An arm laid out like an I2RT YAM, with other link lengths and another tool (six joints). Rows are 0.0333 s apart.
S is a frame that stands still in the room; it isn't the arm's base.
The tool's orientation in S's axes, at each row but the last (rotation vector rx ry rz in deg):
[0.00 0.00 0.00]
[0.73 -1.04 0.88]
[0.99 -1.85 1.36]
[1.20 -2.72 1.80]
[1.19 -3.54 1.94]
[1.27 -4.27 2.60]
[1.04 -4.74 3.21]
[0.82 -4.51 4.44]
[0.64 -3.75 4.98]
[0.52 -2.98 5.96]
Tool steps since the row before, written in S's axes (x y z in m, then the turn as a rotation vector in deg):
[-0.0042 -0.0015 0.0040 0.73 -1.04 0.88]
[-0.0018 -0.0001 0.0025 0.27 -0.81 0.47]
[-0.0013 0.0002 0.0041 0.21 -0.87 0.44]
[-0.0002 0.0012 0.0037 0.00 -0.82 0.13]
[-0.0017 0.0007 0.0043 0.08 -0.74 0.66]
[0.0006 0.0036 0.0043 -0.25 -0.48 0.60]
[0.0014 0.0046 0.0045 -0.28 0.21 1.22]
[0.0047 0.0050 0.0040 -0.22 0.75 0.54]
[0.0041 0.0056 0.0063 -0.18 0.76 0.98]
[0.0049 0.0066 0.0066 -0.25 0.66 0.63]
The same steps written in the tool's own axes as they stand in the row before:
[-0.0042 -0.0015 0.0040 0.73 -1.04 0.88]
[-0.0018 0.0000 0.0025 0.27 -0.81 0.48]
[-0.0012 0.0003 0.0041 0.20 -0.87 0.45]
[0.0000 0.0013 0.0037 -0.02 -0.82 0.15]
[-0.0014 0.0008 0.0044 0.10 -0.73 0.67]
[0.0011 0.0037 0.0042 -0.23 -0.46 0.63]
[0.0020 0.0046 0.0043 -0.17 0.24 1.23]
[0.0054 0.0047 0.0035 -0.12 0.77 0.54]
[0.0050 0.0053 0.0059 -0.05 0.78 0.98]
[0.0059 0.0061 0.0063 -0.15 0.69 0.63]

